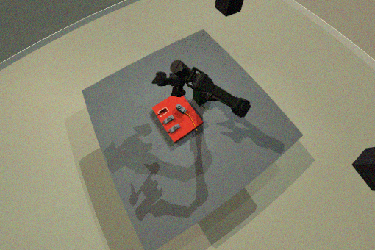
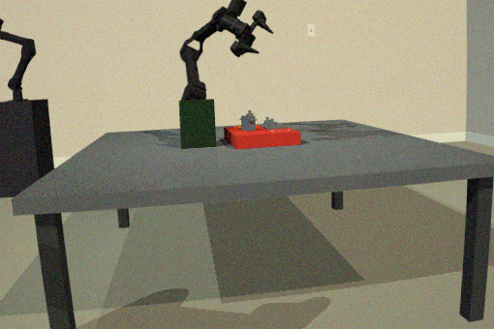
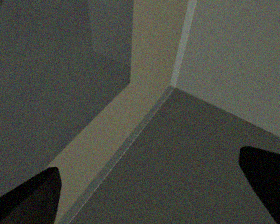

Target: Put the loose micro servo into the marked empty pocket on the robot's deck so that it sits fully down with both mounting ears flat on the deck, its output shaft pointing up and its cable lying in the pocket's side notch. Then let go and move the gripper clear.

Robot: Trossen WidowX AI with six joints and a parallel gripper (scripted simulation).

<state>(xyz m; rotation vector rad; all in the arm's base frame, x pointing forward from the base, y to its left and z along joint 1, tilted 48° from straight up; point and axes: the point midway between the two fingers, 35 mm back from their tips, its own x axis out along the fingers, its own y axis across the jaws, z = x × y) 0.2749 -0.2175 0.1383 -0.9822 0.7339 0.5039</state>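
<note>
Now: gripper tip 35 cm above the red deck, 8 cm to the right of it and 7 cm past it.
</note>
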